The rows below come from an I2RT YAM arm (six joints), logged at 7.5 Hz.
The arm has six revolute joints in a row. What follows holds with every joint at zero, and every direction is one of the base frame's. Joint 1 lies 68.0 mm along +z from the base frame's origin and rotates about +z. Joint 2 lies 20.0 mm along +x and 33.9 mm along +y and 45.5 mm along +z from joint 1 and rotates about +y. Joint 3 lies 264.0 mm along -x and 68.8 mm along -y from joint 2 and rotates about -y. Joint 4 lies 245.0 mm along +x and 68.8 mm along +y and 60.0 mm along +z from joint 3 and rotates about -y. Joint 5 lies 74.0 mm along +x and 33.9 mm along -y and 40.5 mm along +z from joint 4 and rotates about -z. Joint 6 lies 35.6 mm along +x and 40.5 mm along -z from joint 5 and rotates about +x. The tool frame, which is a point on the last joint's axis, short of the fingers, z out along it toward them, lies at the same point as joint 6; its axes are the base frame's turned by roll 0.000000, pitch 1.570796 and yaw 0.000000 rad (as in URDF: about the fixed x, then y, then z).
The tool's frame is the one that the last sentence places.
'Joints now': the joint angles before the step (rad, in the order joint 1, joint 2, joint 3, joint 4, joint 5, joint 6). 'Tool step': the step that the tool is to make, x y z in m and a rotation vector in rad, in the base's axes. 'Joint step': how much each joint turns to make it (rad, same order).
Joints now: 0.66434 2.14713 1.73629 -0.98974 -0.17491 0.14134
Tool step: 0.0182 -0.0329 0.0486 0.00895 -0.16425 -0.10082
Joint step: -0.07964 -0.10104 0.02678 0.01066 0.09120 -0.00030
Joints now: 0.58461 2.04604 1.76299 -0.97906 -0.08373 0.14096
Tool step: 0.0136 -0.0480 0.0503 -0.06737 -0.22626 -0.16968
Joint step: -0.09914 -0.11769 0.00540 0.03751 0.18694 0.00003
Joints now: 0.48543 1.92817 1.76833 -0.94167 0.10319 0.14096
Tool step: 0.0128 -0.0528 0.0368 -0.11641 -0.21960 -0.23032
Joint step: -0.11109 -0.08063 -0.00018 0.07101 0.23037 0.00031
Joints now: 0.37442 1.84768 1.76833 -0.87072 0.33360 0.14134
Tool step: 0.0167 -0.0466 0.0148 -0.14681 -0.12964 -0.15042
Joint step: -0.10885 -0.01709 -0.00007 0.09557 0.16662 -0.08747
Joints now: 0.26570 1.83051 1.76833 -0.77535 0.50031 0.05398
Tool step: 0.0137 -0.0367 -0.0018 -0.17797 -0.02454 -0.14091
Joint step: -0.08241 0.02121 -0.00041 0.05862 0.17089 -0.09499
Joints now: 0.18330 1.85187 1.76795 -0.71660 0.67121 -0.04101
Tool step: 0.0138 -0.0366 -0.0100 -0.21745 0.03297 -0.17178
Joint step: -0.07827 0.04556 0.00011 0.06152 0.21586 -0.11338
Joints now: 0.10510 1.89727 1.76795 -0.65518 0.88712 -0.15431
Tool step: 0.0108 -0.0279 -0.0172 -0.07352 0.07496 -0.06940
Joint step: -0.06407 0.04895 0.00030 0.02498 0.05227 -0.07131
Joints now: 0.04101 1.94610 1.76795 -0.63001 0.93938 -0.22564
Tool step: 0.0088 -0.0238 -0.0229 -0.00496 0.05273 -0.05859
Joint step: -0.05418 0.05529 0.00013 0.00177 0.00610 0.00075
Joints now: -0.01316 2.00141 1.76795 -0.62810 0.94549 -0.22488
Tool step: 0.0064 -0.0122 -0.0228 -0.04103 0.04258 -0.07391
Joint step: -0.02402 0.05611 -0.00012 -0.00368 0.06409 0.02214
